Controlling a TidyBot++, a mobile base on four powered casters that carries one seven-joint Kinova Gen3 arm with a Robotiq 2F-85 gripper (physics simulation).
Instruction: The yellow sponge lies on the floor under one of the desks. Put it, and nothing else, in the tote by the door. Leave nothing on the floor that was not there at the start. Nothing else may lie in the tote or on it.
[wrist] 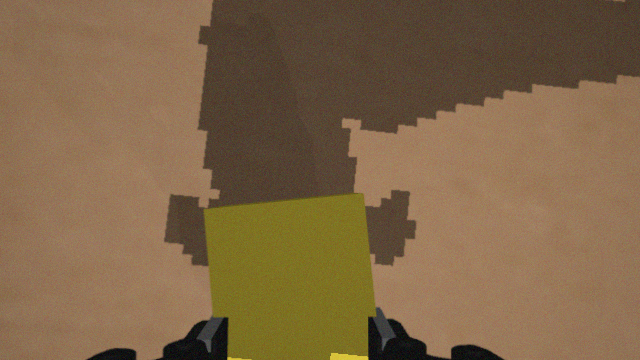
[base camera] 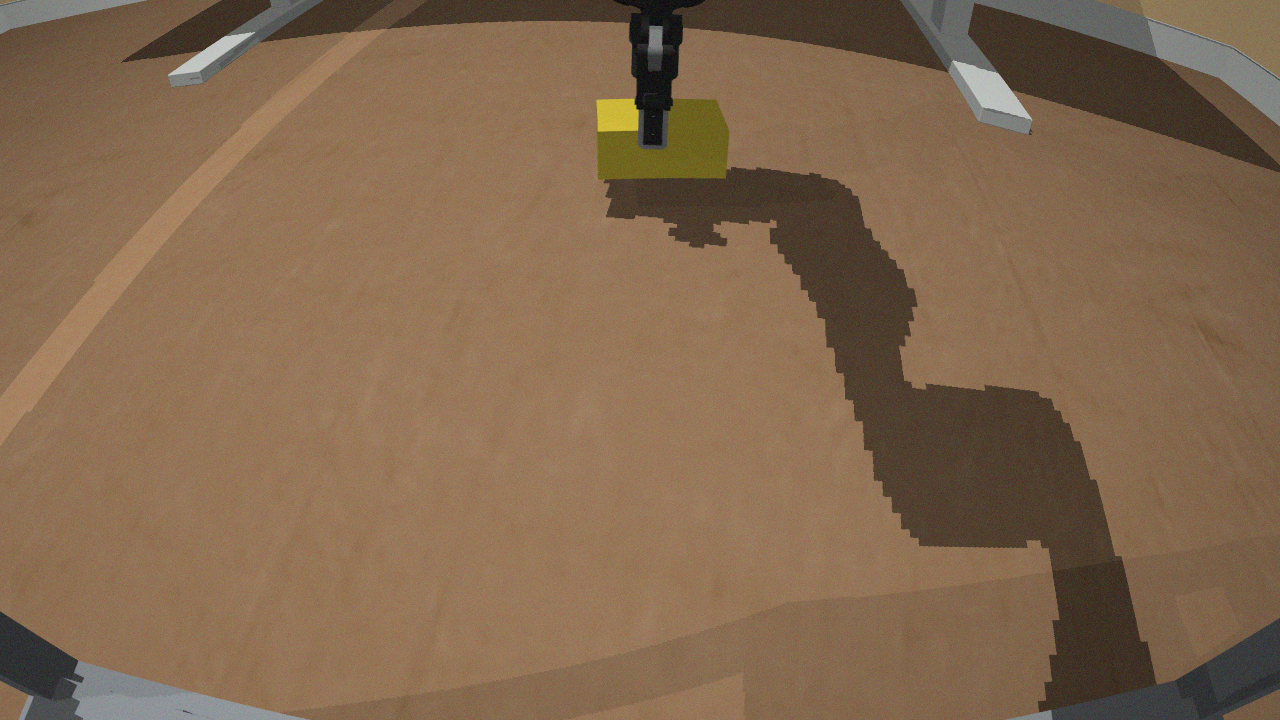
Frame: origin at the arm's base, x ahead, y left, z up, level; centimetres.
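Where they show: gripper, fingertip midpoint: (wrist: 299, 330) (base camera: 653, 130).
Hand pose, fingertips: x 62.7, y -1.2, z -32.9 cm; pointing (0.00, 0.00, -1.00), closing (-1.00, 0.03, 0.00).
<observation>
After its pixels a point has its place.
The yellow sponge (base camera: 698, 150) {x 59.8, y -4.7, z -33.2 cm} (wrist: 290, 260) {x 62.9, y -4.5, z -31.3 cm} is a yellow block, at the top centre of the base camera view and the bottom centre of the wrist view. My gripper (base camera: 653, 134) {x 62.7, y -1.2, z -32.9 cm} (wrist: 299, 330) {x 62.7, y -1.2, z -32.9 cm} is shut on it, with one finger on each side, and points down. The sponge hangs above the brown floor (base camera: 447, 358) {x 43.5, y 12.2, z -39.6 cm} (wrist: 525, 225) {x 48.9, y -4.8, z -39.6 cm}, with its shadow and the arm's shadow below it. The far finger is hidden behind the sponge in the base camera view. The tote and the door do not show in either view.
Two pale desk feet (base camera: 212, 60) {x 108.3, y 71.0, z -37.2 cm} (base camera: 991, 96) {x 92.1, y -47.6, z -37.1 cm} stand beyond the sponge to its left and right, with the desk's dark shadow between and behind them. A light grey strip (base camera: 1190, 49) {x 151.3, y -137.9, z -34.9 cm} runs along the top right. Grey parts of my base (base camera: 152, 694) {x 14.6, y 18.5, z -28.7 cm} show along the bottom edge.
</observation>
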